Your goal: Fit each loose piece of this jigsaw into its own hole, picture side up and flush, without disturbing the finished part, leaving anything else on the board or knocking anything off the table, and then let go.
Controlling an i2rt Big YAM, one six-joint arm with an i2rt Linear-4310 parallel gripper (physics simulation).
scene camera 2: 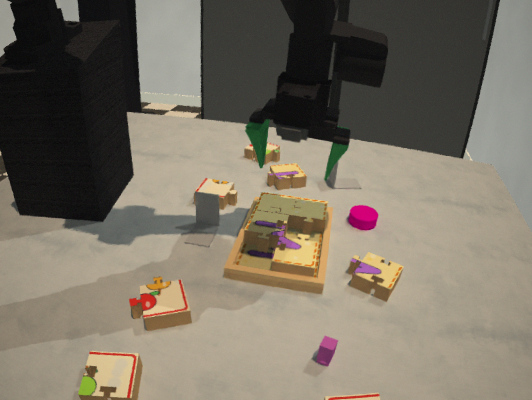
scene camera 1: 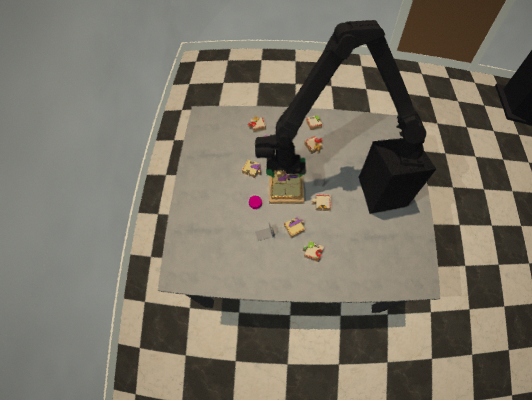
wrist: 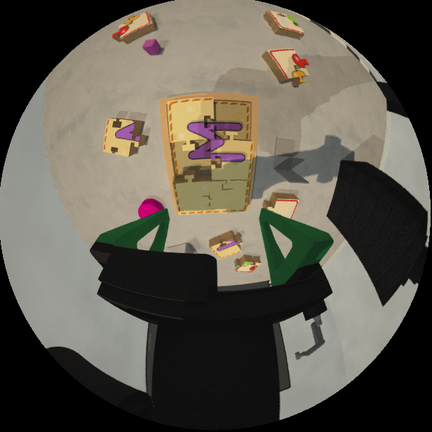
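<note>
The wooden jigsaw board (scene camera 1: 286, 201) (scene camera 2: 275, 282) (wrist: 168, 150) holds seated pieces. In the wrist view, holes show at its upper right and middle left. One loose orange-dashed piece with purple print (scene camera 1: 251, 168) (scene camera 2: 377, 272) (wrist: 125, 136) lies picture side up, left of the board in the wrist view. Another such piece (scene camera 1: 294, 227) (scene camera 2: 286, 175) (wrist: 226, 244) lies beyond the board's far end in scene camera 2. My gripper (scene camera 1: 286, 171) (scene camera 2: 294, 173) (wrist: 214, 213) is open and empty, high above the board and apart from both loose pieces.
Red-bordered pieces (scene camera 1: 257, 123) (scene camera 1: 314, 121) (scene camera 1: 313, 144) (scene camera 1: 323, 202) (scene camera 1: 313, 251) lie around the board. A magenta disc (scene camera 1: 255, 202) (scene camera 2: 363, 217) (wrist: 150, 208), a purple block (scene camera 2: 327, 350) (wrist: 151, 47) and grey brackets (scene camera 2: 207, 210) (scene camera 2: 345, 183) stand near it. The black base (scene camera 1: 396, 175) is at the right.
</note>
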